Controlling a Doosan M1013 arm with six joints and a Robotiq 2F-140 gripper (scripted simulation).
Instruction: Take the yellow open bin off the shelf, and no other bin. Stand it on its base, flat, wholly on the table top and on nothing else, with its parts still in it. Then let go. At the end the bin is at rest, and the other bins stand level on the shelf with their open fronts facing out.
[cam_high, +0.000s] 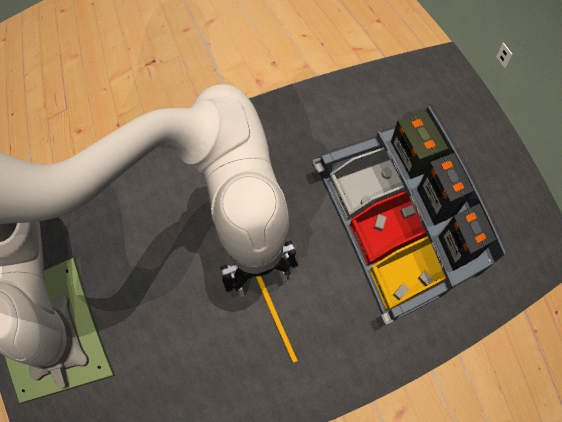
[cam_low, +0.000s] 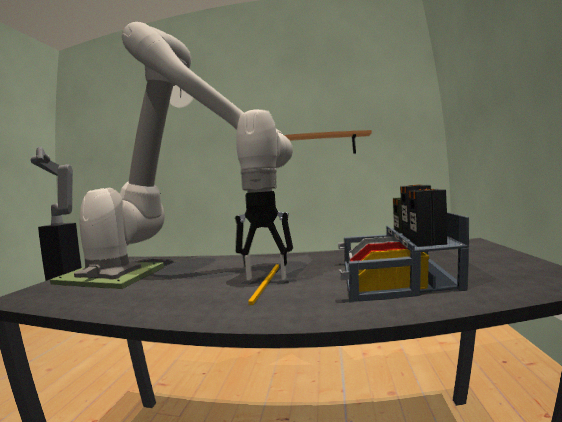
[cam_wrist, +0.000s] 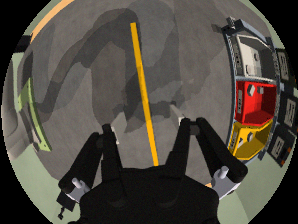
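The yellow bar is 30 mm below my hand. Round my hand: yellow open bin 300 mm ahead, 120 mm to the right; grey bin 310 mm ahead, 100 mm to the left; red bin 310 mm ahead, 10 mm to the right.
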